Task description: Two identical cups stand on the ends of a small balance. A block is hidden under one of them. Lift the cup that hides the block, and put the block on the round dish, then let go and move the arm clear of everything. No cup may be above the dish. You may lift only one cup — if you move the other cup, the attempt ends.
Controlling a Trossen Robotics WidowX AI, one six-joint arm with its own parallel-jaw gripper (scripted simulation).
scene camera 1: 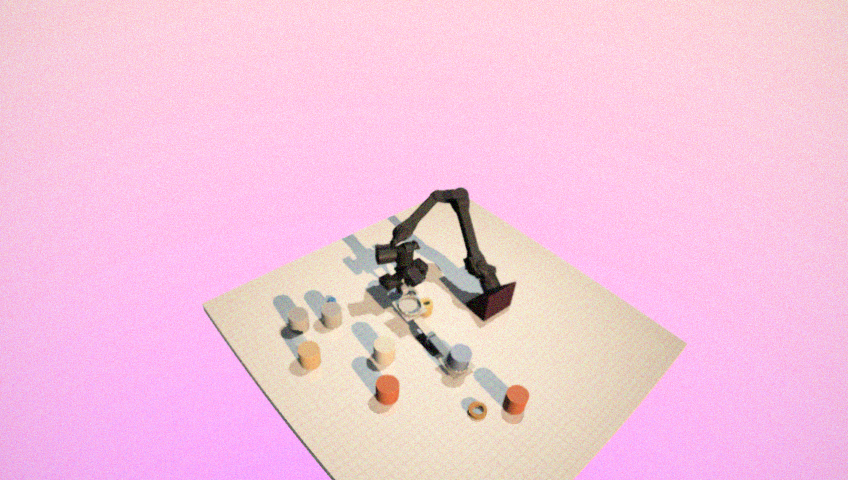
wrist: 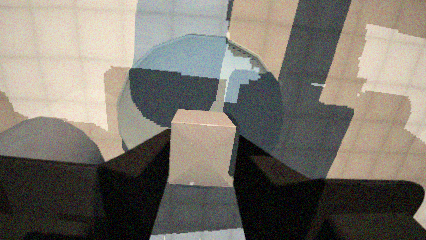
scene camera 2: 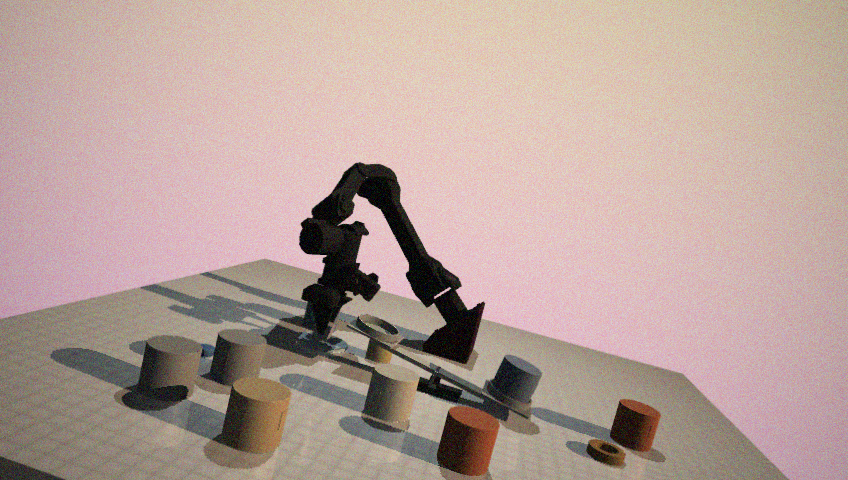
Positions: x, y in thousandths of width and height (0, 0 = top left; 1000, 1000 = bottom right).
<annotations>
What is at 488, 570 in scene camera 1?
The gripper.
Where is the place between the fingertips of the gripper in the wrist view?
At 475, 581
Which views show the gripper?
Scene camera 1, the wrist view and scene camera 2: all of them.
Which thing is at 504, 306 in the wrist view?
A round dish.
</annotations>
